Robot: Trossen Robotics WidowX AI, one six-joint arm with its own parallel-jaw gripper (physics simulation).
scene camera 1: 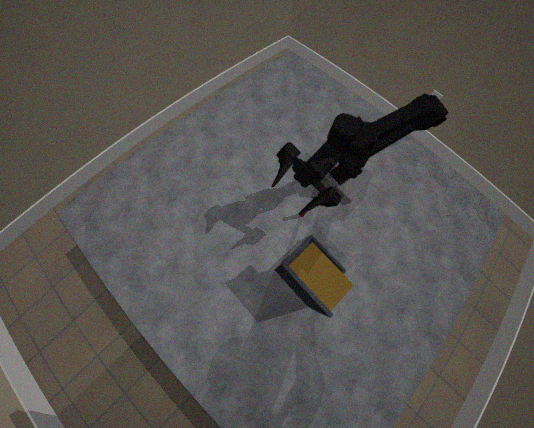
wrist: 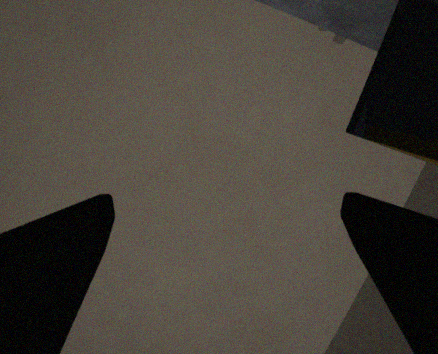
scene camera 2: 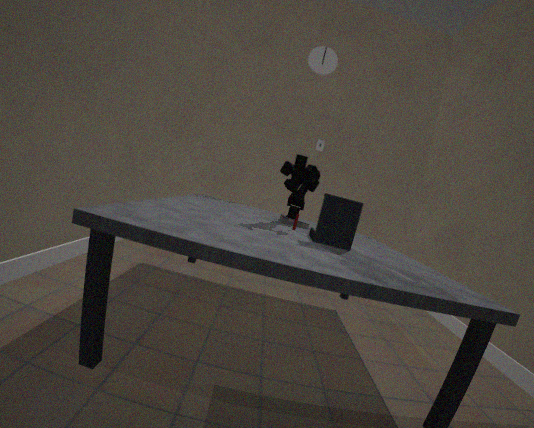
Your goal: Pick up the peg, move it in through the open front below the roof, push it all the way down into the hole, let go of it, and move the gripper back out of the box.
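Frame: origin at the arm's base, x ahead, y left, z up, level; centimetres.
Where they show: gripper, fingertip midpoint: (scene camera 1: 286,200) (wrist: 229,204) (scene camera 2: 302,177); arm's base at its link origin: (scene camera 1: 340,174) (scene camera 2: 291,218).
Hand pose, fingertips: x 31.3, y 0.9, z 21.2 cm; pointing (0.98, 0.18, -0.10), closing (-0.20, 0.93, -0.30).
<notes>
Each offset is from my fingertips to the top centre of the thing. "spot": to the spot under its first point. Level surfaces: height alone.
The red peg {dy +2.1, dx -10.2, dz -16.5 cm} (scene camera 1: 301,215) (scene camera 2: 295,221) stands roughly upright on the table. In scene camera 1 a speck of it shows at the tip of one finger, which hides the rest. It does not show in the wrist view. The box {dy +18.3, dx +0.2, dz -4.3 cm} (scene camera 2: 337,222) (wrist: 410,75) has dark blue-grey walls and a yellow roof {spot: dy +18.7, dx +4.0, dz -4.3 cm} (scene camera 1: 320,277). It stands on the table beside the peg. The hole is hidden. My gripper (scene camera 1: 287,200) (wrist: 229,204) is open and empty, its fingers wide apart and raised above the table. Whether a finger touches the peg cannot be told.
The grey table {dz -24.5 cm} (scene camera 1: 175,165) (scene camera 2: 175,220) carries the box and the peg. The arm (scene camera 1: 390,127) reaches in from the upper right in scene camera 1. Dark shadows of the arm and box lie on the table top. A round clock (scene camera 2: 323,60) hangs on the wall.
</notes>
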